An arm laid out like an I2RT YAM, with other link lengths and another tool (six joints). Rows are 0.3 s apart.
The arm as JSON. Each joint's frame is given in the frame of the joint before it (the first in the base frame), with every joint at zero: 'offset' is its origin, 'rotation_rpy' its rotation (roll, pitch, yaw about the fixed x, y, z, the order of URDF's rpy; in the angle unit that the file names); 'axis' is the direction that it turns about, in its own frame. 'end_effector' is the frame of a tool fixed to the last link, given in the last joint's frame.
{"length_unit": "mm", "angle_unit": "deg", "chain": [
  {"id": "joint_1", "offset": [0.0, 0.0, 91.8], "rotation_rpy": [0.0, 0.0, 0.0], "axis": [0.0, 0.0, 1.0]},
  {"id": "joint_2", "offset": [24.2, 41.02, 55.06], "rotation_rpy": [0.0, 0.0, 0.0], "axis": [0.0, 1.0, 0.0]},
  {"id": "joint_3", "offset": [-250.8, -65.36, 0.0], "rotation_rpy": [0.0, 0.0, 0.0], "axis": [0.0, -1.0, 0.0]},
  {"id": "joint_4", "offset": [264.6, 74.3, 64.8], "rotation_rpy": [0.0, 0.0, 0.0], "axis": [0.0, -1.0, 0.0]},
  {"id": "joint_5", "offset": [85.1, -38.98, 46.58], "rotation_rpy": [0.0, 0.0, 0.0], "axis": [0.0, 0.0, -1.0]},
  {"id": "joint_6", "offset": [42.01, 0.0, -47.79], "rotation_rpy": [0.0, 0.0, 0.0], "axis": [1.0, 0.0, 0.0]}
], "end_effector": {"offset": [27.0, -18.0, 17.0], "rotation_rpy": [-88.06, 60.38, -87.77]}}
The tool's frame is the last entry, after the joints.
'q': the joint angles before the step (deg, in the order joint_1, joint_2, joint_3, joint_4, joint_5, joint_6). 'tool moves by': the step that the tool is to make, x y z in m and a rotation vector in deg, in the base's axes. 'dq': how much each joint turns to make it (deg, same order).
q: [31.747, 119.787, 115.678, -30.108, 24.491, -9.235]
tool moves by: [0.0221, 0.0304, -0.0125, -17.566, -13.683, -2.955]
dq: [2.116, 6.805, -0.189, 19.956, 14.968, -20.350]
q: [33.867, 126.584, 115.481, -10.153, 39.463, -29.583]
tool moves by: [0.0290, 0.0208, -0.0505, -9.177, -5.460, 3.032]
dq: [-0.351, 9.318, 0.016, 17.981, -0.133, -14.492]
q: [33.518, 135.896, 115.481, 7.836, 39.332, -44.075]
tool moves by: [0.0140, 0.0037, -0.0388, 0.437, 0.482, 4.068]
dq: [-0.872, 4.844, 0.032, 4.988, -4.960, -0.567]
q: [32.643, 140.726, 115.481, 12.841, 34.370, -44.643]
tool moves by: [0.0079, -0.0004, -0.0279, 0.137, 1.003, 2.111]
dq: [-0.672, 3.150, 0.000, 2.363, -2.859, 0.023]
